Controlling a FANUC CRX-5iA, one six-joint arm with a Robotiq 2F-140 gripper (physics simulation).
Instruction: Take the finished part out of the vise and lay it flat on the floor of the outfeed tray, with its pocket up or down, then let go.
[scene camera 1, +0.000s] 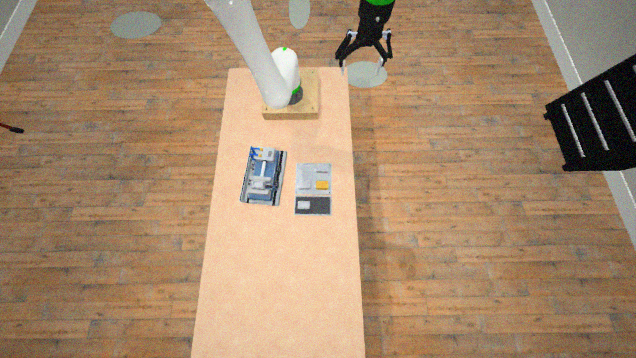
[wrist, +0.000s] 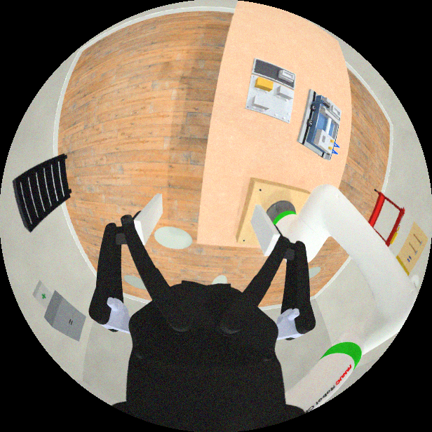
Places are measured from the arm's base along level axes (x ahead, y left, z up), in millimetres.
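Where they show: gripper, fingertip midpoint: (scene camera 1: 359, 72).
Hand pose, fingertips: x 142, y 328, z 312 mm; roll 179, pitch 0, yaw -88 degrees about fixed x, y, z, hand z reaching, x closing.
Each offset is from my fingertips to the top centre of the thing.
The vise {dy -437, dx +329, dz -276 mm} (scene camera 1: 270, 168) (wrist: 322, 125), with a blue bed, lies on the table left of the trays in scene camera 1. A small pale piece {dy -439, dx +396, dz -260 mm} (scene camera 1: 259, 184) (wrist: 334, 109) shows at its jaws; its outline and pocket are too small to make out. The outfeed tray (scene camera 1: 320, 205) (wrist: 266, 69) has a dark floor and a light rim. A pale block {dy -224, dx +478, dz -334 mm} (scene camera 1: 303, 205) (wrist: 286, 75) lies in it, at the side nearer the vise. My gripper (scene camera 1: 361, 69) (wrist: 207, 207) is wide open and empty, high up beyond the robot-base end of the table, far from vise and tray.
A light plate {dy -180, dx +334, dz -367 mm} (scene camera 1: 302, 171) (wrist: 276, 110) adjoins the outfeed tray and bears a yellow block {dy -134, dx +377, dz -332 mm} (scene camera 1: 322, 185) (wrist: 264, 84) and grey blocks. The wooden base plate (scene camera 1: 309, 107) (wrist: 248, 220) carries my arm (scene camera 1: 250, 50) (wrist: 362, 255). A black rack (scene camera 1: 556, 131) (wrist: 22, 205) stands off the table.
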